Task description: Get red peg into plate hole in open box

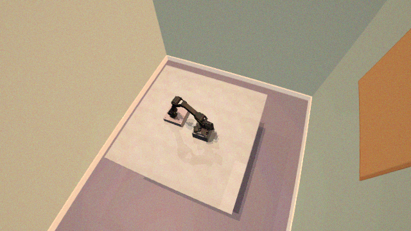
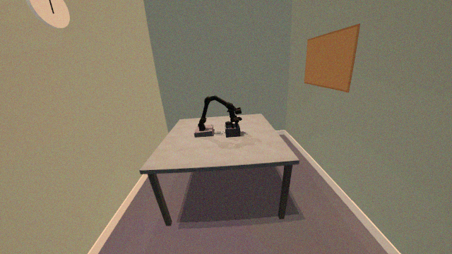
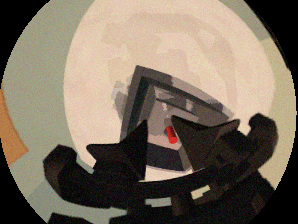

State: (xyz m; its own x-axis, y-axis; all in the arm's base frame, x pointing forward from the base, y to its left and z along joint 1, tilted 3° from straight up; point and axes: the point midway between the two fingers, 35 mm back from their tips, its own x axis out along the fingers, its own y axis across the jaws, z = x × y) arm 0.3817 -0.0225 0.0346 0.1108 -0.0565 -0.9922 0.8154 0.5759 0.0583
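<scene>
The red peg is 4 cm behind my gripper tip, 3 cm below it and 2 cm to the left of it. Round my gripper tip: dark box: 5 cm below, 3 cm behind, 2 cm to the left; then pale plate: 3 cm below, 3 cm behind, 2 cm to the left.
</scene>
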